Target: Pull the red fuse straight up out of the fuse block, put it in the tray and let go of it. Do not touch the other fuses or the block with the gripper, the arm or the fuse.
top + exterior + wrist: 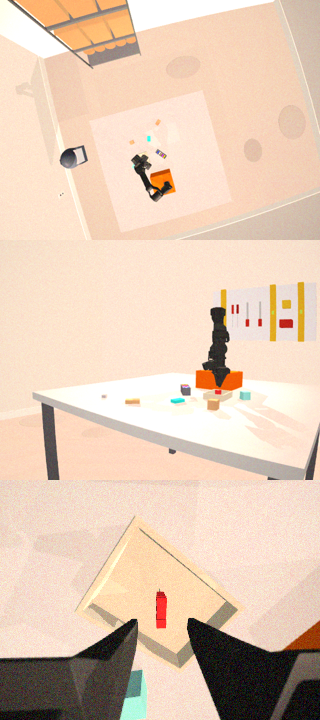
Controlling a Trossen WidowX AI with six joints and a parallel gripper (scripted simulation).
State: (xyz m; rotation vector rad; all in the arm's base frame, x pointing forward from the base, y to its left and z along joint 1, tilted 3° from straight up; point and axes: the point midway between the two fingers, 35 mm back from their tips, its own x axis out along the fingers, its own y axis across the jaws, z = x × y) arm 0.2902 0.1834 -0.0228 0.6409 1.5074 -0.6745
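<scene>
Now: gripper tip 50 mm above the cream tray. Round my gripper tip: flat cyan block (200 mm ahead, 100 mm to the right, 50 mm below); teal block (120 mm to the left, 60 mm behind, 40 mm below); flat tan block (340 mm ahead, 240 mm to the right, 50 mm below).
</scene>
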